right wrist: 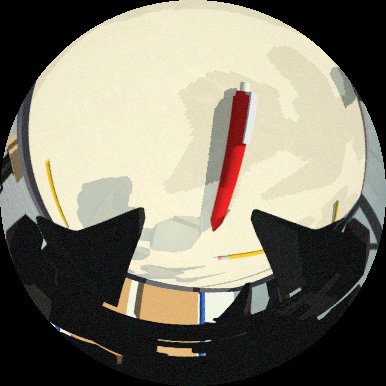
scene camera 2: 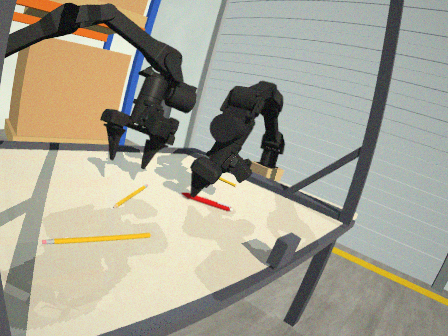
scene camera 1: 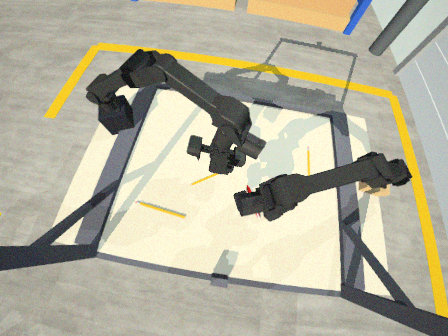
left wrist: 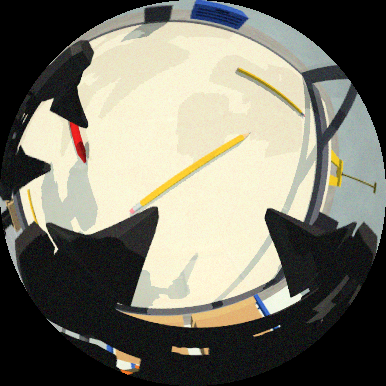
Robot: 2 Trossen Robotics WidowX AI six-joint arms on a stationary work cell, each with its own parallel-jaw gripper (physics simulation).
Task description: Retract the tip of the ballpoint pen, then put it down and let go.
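Places are measured from the left arm's base along level axes (x right, y back, z down), in centimetres.
Where they show: left gripper, fingertip midpoint: point(right wrist: 263, 285) point(scene camera 2: 127, 164) point(left wrist: 215, 213); right gripper, fingertip midpoint: point(right wrist: 200, 214) point(scene camera 2: 198, 191) point(left wrist: 64, 147); left arm's base, origin of the base link: point(scene camera 1: 111, 106); right arm's base, origin of the base link: point(scene camera 2: 267, 165).
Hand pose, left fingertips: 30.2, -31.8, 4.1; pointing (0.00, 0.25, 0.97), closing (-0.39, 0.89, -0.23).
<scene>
Each offset is from my left fingertips to the centre of the thing, as dx, dy, dz. Level surfaces: height alone.
The red ballpoint pen @(+16.3, -11.6, +5.8) point(scene camera 1: 249, 189) point(scene camera 2: 212, 202) point(left wrist: 77, 142) point(right wrist: 231, 160) lies on the cream table top @(dz +6.6) point(scene camera 1: 200, 240) point(scene camera 2: 190, 285). In the right wrist view its white button and white clip are at the far end and its red cone points toward the fingers; no writing point can be made out. My right gripper point(scene camera 1: 260, 207) point(right wrist: 200, 214) is open and empty, low over the pen's cone end, and hides much of the pen in scene camera 1. My left gripper point(scene camera 1: 216, 152) point(scene camera 2: 128, 163) point(left wrist: 215, 213) is open and empty above the table, farther left.
One yellow pencil @(+2.9, +0.7, +6.2) point(scene camera 1: 205, 179) point(scene camera 2: 131, 196) point(left wrist: 192, 171) point(right wrist: 242, 255) lies near my left gripper. A second pencil @(+10.5, +21.5, +6.2) point(scene camera 1: 161, 209) point(scene camera 2: 97, 238) point(left wrist: 270, 91) lies farther left. A third pencil @(+9.1, -38.9, +6.2) point(scene camera 1: 308, 162) point(scene camera 2: 227, 182) lies behind my right gripper. A dark frame point(scene camera 1: 280, 286) borders the table.
</scene>
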